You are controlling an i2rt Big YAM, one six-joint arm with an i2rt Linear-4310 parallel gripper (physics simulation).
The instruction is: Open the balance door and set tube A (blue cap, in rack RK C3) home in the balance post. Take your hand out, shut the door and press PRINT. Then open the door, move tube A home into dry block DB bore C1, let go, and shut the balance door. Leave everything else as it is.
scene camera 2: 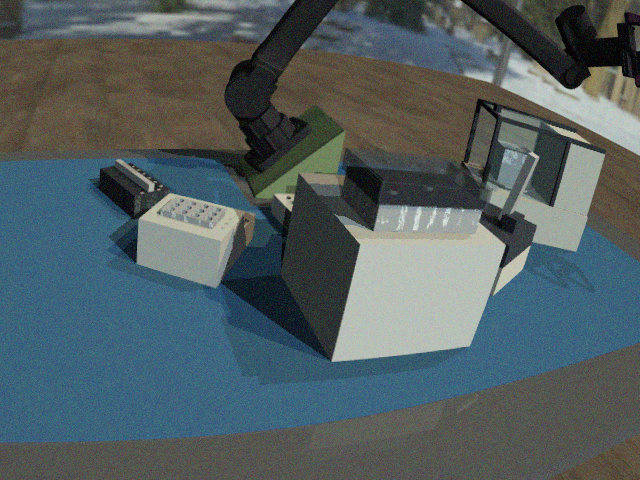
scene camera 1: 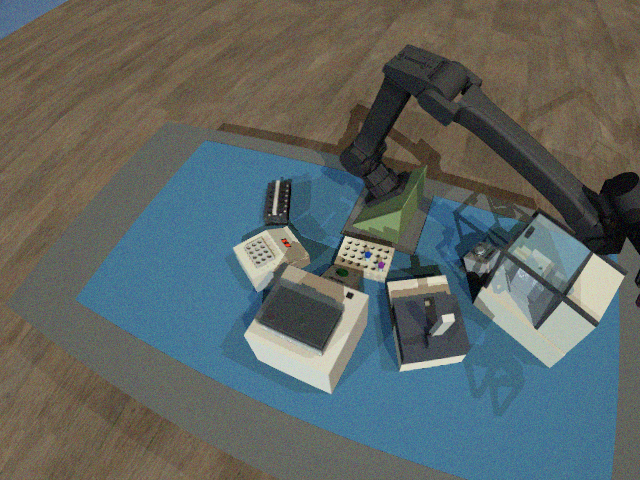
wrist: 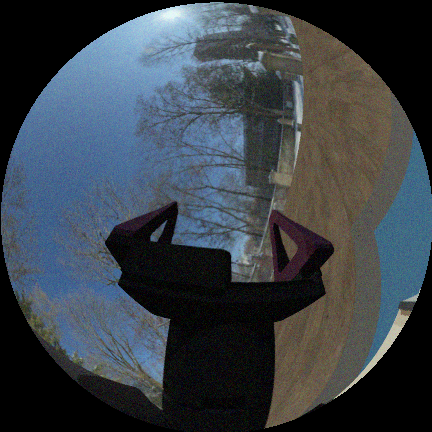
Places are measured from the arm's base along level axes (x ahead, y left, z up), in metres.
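Where they show: gripper, fingertip midpoint: (wrist: 224, 209); arm's base, origin of the base link: (scene camera 2: 279, 146) (scene camera 1: 389, 191).
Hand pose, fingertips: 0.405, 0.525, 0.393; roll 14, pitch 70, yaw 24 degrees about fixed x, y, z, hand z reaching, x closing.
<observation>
Each offset is from my fingertips to the top centre of the thing, as dx, dy, dz. "pt": to the spot under its first point.
Tube A shows as a blue cap {-0.192, -0.513, -0.393} (scene camera 1: 367, 254) standing in the cream rack {-0.201, -0.523, -0.417} (scene camera 1: 343, 256) in scene camera 1; a purple cap {-0.175, -0.474, -0.393} (scene camera 1: 381, 265) stands near it. The balance {pt -0.101, -0.067, -0.356} (scene camera 1: 550, 335) (scene camera 2: 560, 227) is the cream unit with a dark-framed glass chamber at the right; I cannot tell whether its door is open or shut. The dry block {-0.122, -0.735, -0.377} (scene camera 1: 258, 251) (scene camera 2: 191, 211) is cream with a grey holed top, on the left. The PRINT button cannot be made out. My gripper (wrist: 224, 209) (scene camera 2: 636, 50) is open and empty, high beyond the balance at the right edge, facing trees and sky.
A large white box with a dark lid {-0.003, -0.554, -0.257} (scene camera 1: 299, 315) (scene camera 2: 429, 206) stands in front of the rack. A dark-topped unit {-0.083, -0.340, -0.345} (scene camera 1: 413, 346) with an upright white lever {-0.021, -0.308, -0.247} (scene camera 1: 442, 324) (scene camera 2: 521, 183) stands between it and the balance. A black strip rack {-0.293, -0.808, -0.399} (scene camera 1: 277, 201) (scene camera 2: 124, 188) lies behind the dry block.
</observation>
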